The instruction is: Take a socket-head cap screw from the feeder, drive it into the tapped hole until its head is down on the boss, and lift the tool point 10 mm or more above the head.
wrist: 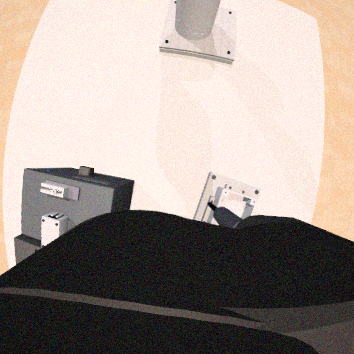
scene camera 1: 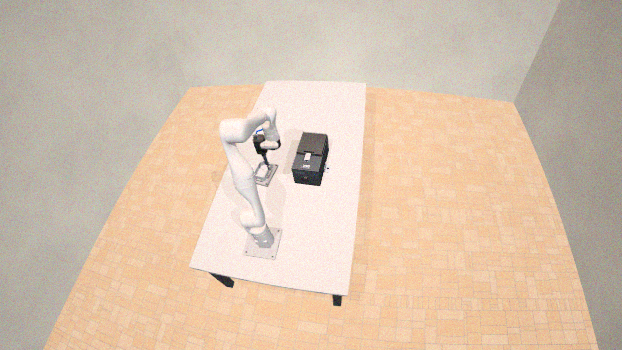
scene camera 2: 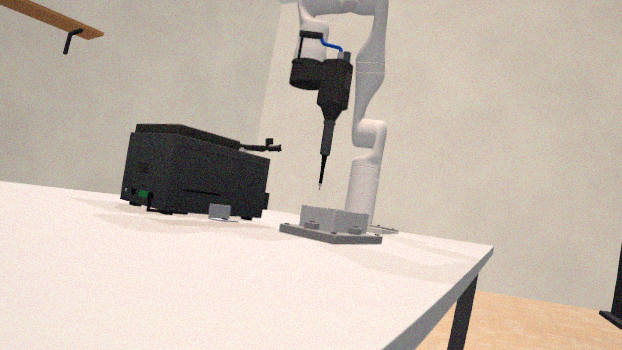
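My screwdriver (scene camera 1: 268, 165) (scene camera 2: 320, 186) (wrist: 211, 204) points down, a little above the grey block (scene camera 2: 334, 220) (wrist: 239, 203) on its base plate (scene camera 1: 264, 183) (scene camera 2: 305, 232) (wrist: 235, 182). A tiny light piece, the socket-head cap screw (scene camera 2: 320, 187), shows at the end of the black bit in scene camera 2, apart from the block. In the wrist view the tip overlaps the block's left side. The tapped hole and boss cannot be made out. The black feeder (scene camera 1: 311, 159) (scene camera 2: 200, 172) (wrist: 97, 207) stands beside the fixture.
A small grey bracket (scene camera 2: 219, 211) stands by the feeder. A thin black arm (scene camera 2: 260, 148) sticks out from the feeder's top. The robot's base plate (scene camera 1: 254, 253) (wrist: 227, 42) is bolted to the white table (scene camera 1: 315, 240). A wooden shelf (scene camera 2: 55, 19) hangs on the wall.
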